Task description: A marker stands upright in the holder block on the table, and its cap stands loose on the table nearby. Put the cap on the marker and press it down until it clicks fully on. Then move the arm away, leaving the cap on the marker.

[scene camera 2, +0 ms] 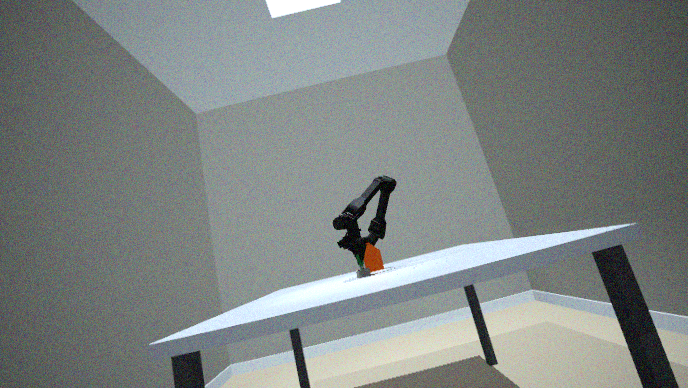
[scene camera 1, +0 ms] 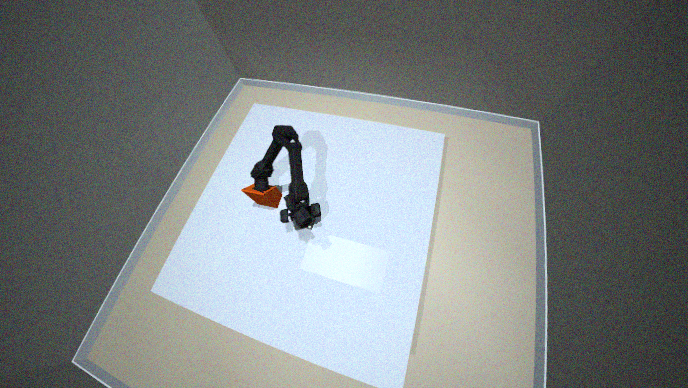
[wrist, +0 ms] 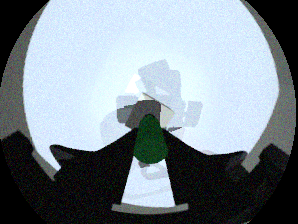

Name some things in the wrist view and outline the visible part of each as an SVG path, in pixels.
My gripper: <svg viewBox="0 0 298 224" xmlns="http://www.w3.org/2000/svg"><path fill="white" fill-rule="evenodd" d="M1 140L5 160L17 188L47 224L245 224L269 200L282 179L290 157L287 156L289 153L282 152L283 149L278 149L277 145L270 143L259 155L261 161L249 173L241 164L243 159L246 159L247 152L205 155L166 129L161 129L168 144L165 163L173 190L174 204L188 204L189 209L169 214L128 213L112 210L112 206L121 205L129 171L132 168L130 164L134 157L133 148L138 127L130 129L114 143L112 141L104 148L93 152L82 149L78 151L76 148L60 144L51 145L49 152L52 152L61 168L53 176L55 181L49 179L43 168L40 168L39 161L32 156L35 148L32 148L32 143L29 143L23 132L9 133L8 137Z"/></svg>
A green cap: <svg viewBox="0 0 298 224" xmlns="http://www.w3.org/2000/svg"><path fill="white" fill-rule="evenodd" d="M145 117L145 119L141 120L140 125L138 125L136 143L134 143L133 148L134 156L141 163L157 164L168 156L168 148L166 148L168 144L166 144L156 117Z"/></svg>
